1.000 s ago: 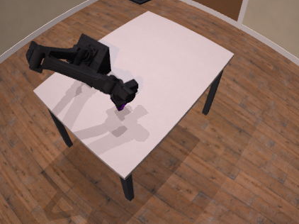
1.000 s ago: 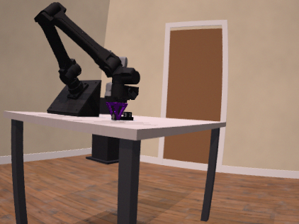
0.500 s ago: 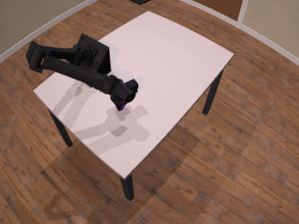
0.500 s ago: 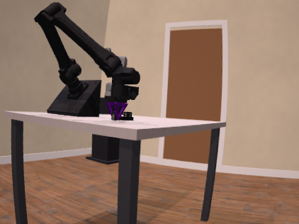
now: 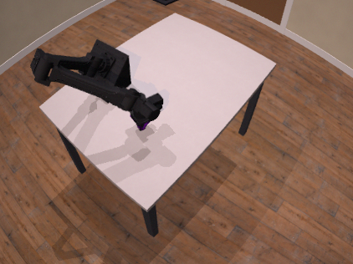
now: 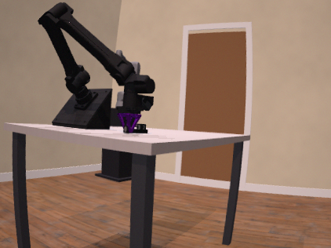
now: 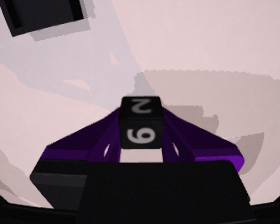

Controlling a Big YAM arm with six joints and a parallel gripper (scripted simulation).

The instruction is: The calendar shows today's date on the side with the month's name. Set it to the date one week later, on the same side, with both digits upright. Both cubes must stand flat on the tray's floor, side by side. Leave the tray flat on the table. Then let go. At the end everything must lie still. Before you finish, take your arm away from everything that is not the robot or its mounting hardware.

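The black date cube is right at my hand. Round my hand: black tray (40 mm behind, 120 mm to the left).
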